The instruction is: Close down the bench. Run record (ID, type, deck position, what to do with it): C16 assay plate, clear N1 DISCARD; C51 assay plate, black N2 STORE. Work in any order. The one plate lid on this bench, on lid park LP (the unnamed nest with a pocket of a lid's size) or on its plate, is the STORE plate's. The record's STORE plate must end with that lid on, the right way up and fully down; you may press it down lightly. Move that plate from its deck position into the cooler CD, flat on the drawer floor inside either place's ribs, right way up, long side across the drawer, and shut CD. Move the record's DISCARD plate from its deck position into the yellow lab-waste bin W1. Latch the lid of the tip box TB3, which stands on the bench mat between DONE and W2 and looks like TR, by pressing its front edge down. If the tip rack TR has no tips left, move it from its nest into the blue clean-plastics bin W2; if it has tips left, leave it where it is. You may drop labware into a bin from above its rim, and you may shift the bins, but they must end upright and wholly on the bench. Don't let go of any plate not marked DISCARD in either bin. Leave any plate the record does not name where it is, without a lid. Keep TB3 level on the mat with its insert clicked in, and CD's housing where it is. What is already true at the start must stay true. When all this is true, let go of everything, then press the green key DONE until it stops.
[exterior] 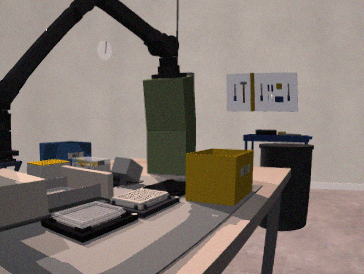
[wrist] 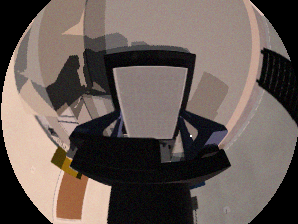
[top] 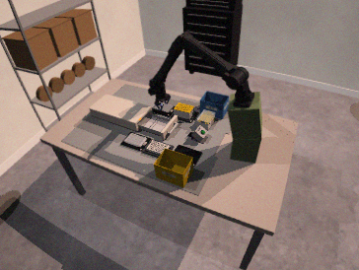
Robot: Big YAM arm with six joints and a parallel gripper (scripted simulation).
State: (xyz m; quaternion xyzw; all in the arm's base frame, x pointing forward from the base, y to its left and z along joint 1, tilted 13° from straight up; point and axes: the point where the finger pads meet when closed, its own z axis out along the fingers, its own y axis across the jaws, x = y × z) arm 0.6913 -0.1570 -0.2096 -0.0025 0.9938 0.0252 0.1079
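Right now my hand is right at the clear plate lid. Also, from my hand: black plate: 10 mm below; black nest N2: 20 mm below; yellow-topped tip rack TR: 180 mm behind, 20 mm above, 10 mm to the right.
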